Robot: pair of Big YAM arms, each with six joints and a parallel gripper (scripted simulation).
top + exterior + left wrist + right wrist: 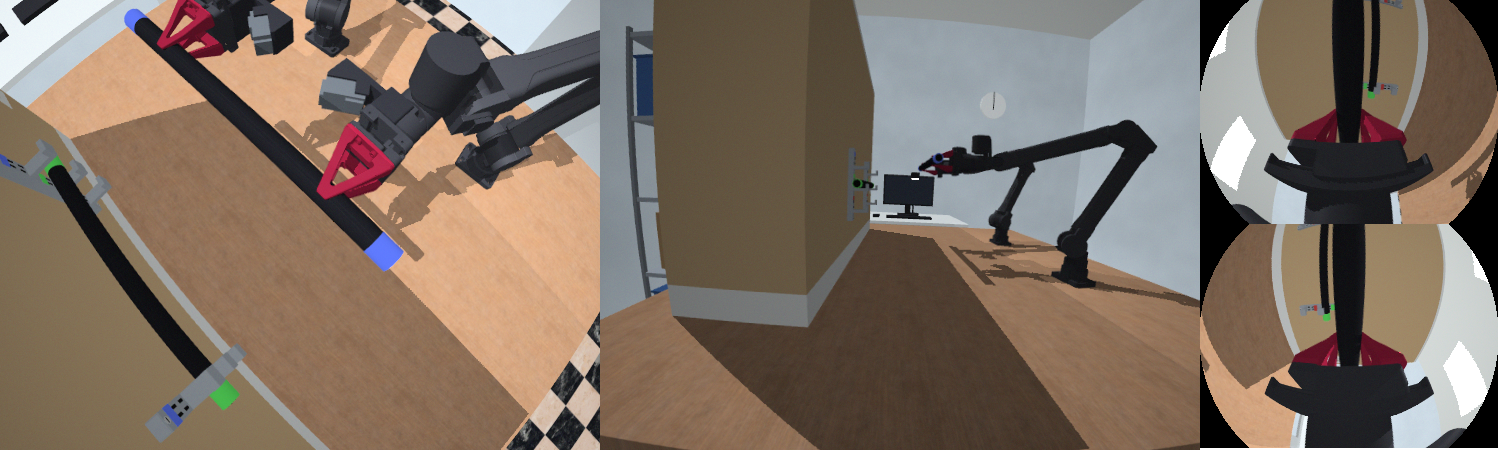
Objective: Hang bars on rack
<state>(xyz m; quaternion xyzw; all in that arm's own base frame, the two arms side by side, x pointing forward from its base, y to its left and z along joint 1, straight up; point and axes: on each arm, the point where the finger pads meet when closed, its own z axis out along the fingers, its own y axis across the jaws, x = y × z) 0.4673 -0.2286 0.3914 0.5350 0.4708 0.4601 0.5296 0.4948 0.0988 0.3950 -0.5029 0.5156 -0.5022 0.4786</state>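
Now: right hand 15 cm to the right of the blue-ended bar. Round my right hand: brown wall: 45 cm ahead, 16 cm to the left, 6 cm above; then green-ended bar: 26 cm ahead, 15 cm to the left, 10 cm below.
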